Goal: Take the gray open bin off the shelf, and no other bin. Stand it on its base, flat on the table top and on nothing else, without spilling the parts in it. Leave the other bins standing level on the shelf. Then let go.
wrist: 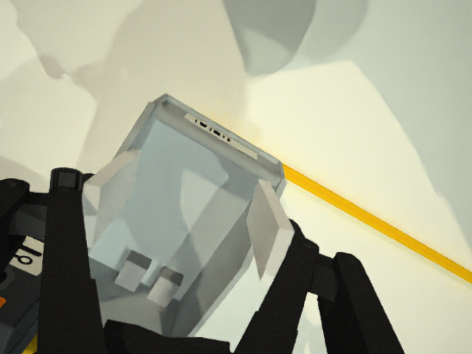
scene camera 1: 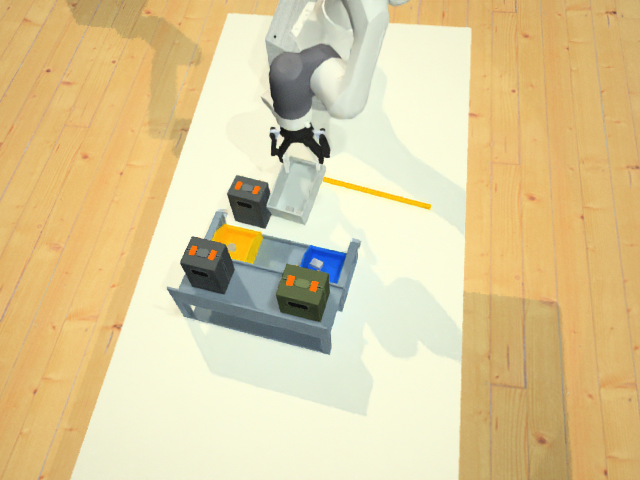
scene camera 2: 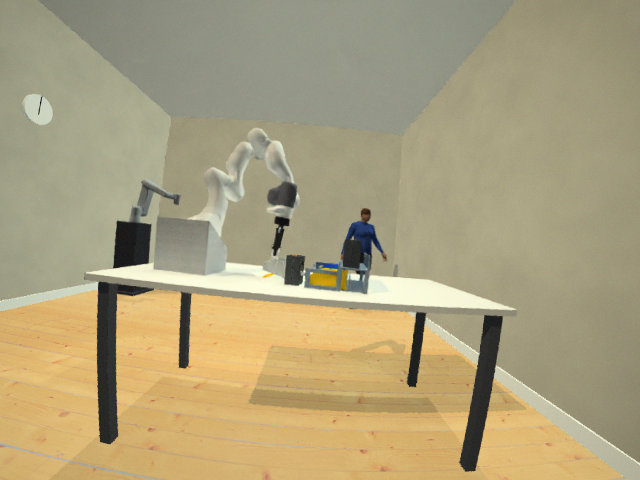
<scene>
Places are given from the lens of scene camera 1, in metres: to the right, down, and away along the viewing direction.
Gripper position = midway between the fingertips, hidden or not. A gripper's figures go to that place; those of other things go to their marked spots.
gripper [scene camera 1: 303,168]: -0.04, -0.19, 1.60
dark case [scene camera 1: 248,197]: -0.18, -0.11, 1.50
gray open bin [scene camera 1: 299,188]: -0.06, -0.14, 1.64
yellow bin [scene camera 1: 247,241]: -0.19, 0.00, 1.58
</scene>
